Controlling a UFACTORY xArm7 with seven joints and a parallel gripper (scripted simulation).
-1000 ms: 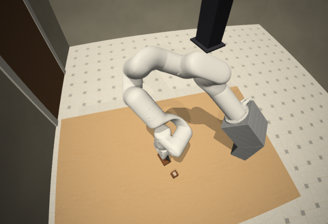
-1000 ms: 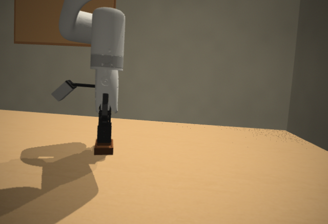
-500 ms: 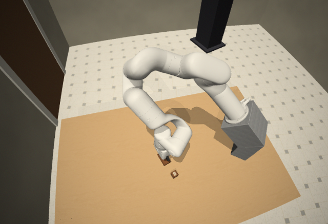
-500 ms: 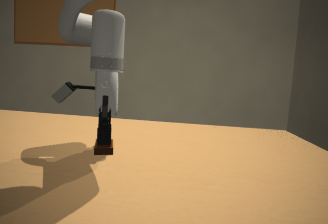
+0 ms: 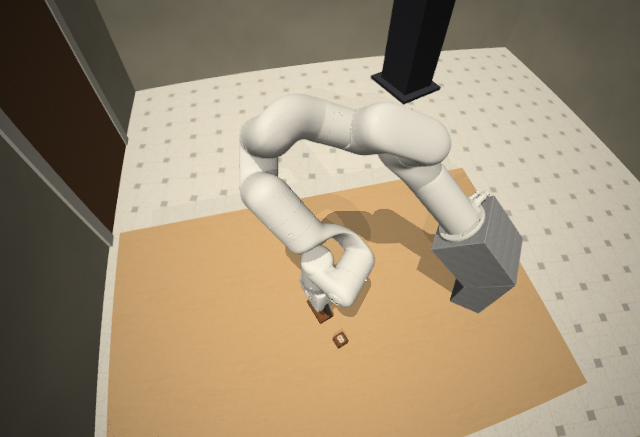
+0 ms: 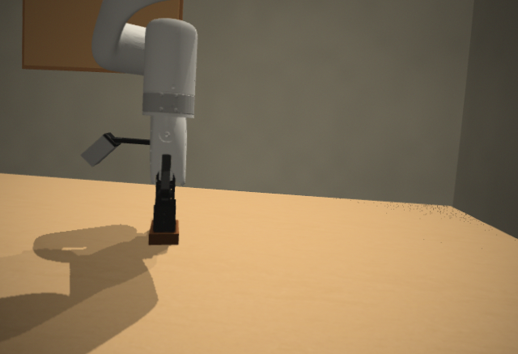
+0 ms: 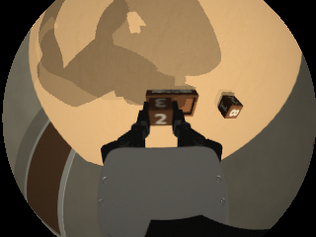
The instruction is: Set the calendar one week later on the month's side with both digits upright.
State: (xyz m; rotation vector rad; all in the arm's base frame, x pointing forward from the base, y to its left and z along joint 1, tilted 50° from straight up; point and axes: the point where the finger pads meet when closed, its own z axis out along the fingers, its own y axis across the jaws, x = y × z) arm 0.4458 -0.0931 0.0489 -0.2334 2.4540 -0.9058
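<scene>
My gripper is now 2 cm to the right of the brown tray and 3 cm above it.
</scene>
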